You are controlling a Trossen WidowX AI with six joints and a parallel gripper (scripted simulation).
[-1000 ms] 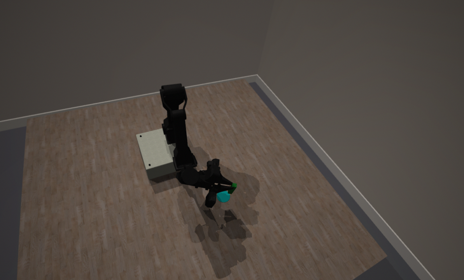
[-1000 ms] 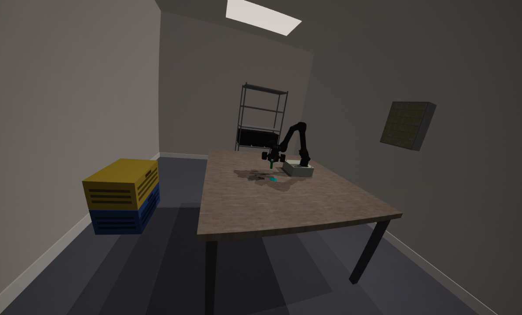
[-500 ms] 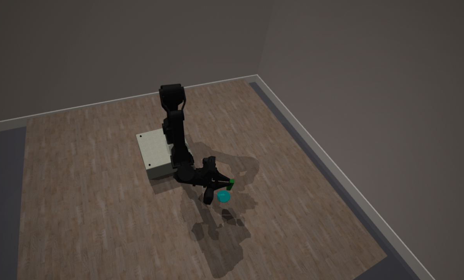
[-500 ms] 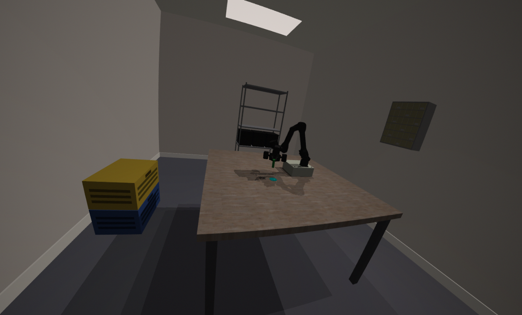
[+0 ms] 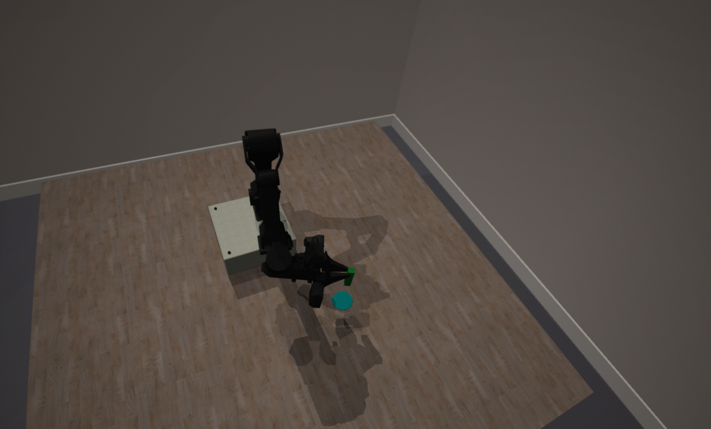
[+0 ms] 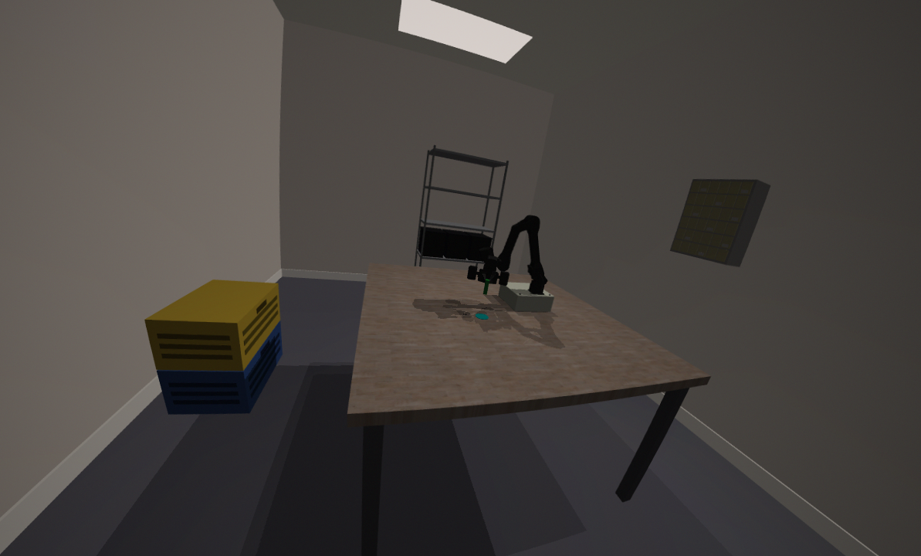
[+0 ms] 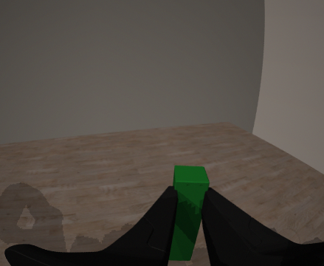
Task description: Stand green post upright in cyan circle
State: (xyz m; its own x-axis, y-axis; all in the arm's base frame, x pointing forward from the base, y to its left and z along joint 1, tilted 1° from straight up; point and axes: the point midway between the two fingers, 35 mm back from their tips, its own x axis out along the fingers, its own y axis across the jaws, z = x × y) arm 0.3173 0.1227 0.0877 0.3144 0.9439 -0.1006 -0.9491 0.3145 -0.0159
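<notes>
My gripper tip is 10 mm past the cyan circle and 160 mm above it. From my gripper tip the other things lie so: green post (20 mm below).
</notes>
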